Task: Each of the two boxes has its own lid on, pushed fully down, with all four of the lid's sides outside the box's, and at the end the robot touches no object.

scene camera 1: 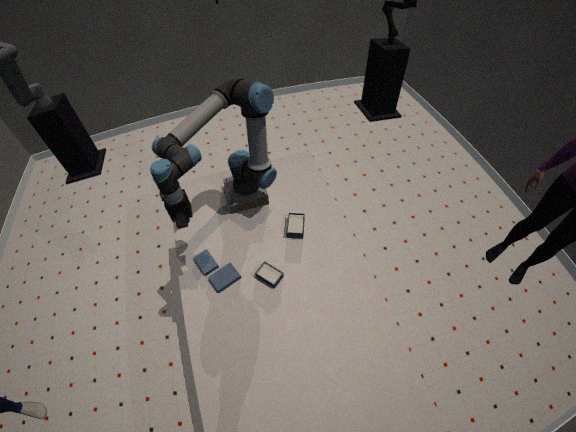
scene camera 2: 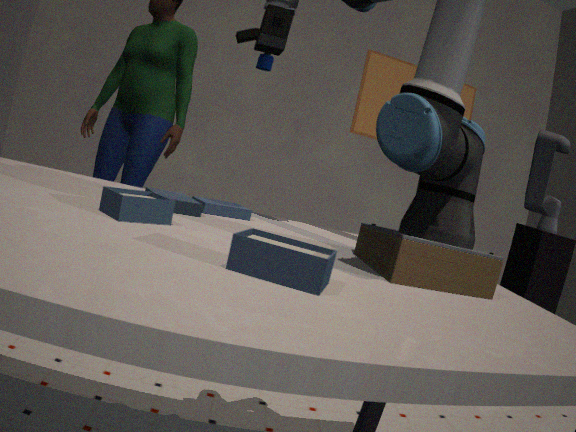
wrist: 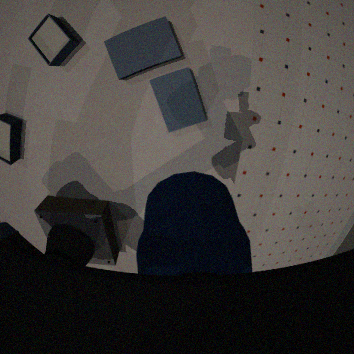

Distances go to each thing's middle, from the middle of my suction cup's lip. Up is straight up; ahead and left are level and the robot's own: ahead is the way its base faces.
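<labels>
The smaller blue-grey lid (scene camera 2: 210, 206) is 2 cm ahead of my suction cup and 35 cm below it. As for the larger blue-grey lid (wrist: 151, 43), it is 13 cm ahead of my suction cup, 8 cm to the left of it and 35 cm below it.
</labels>
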